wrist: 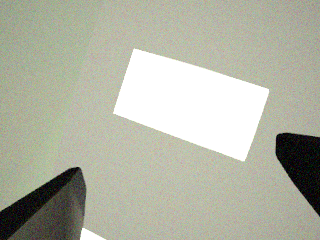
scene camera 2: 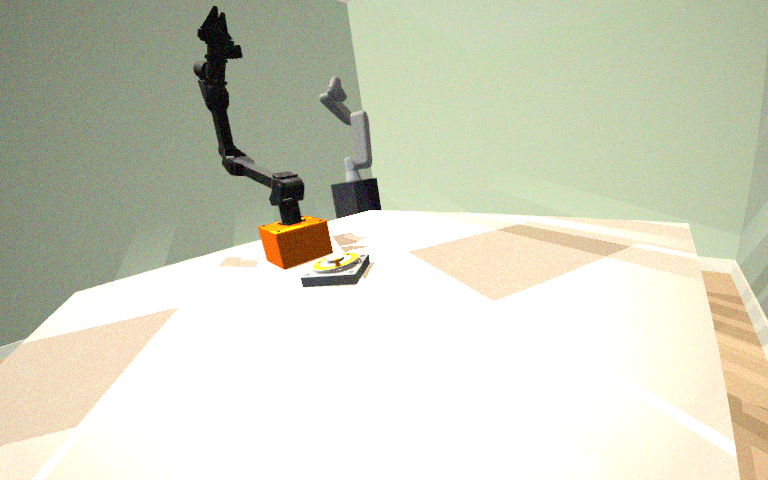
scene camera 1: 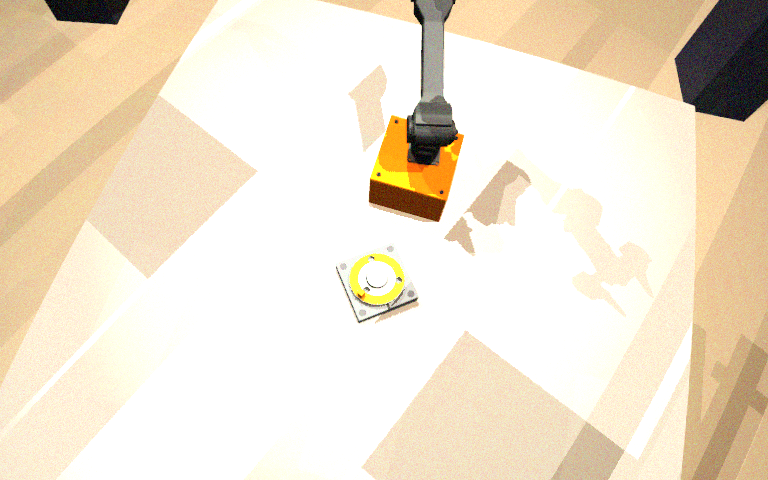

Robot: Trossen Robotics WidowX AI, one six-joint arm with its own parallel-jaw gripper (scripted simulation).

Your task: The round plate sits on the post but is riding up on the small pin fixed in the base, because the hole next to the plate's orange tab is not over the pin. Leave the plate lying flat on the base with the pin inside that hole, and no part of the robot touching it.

Labels:
same spot on square grey base: (scene camera 2: 350, 275) = (scene camera 1: 356, 315)

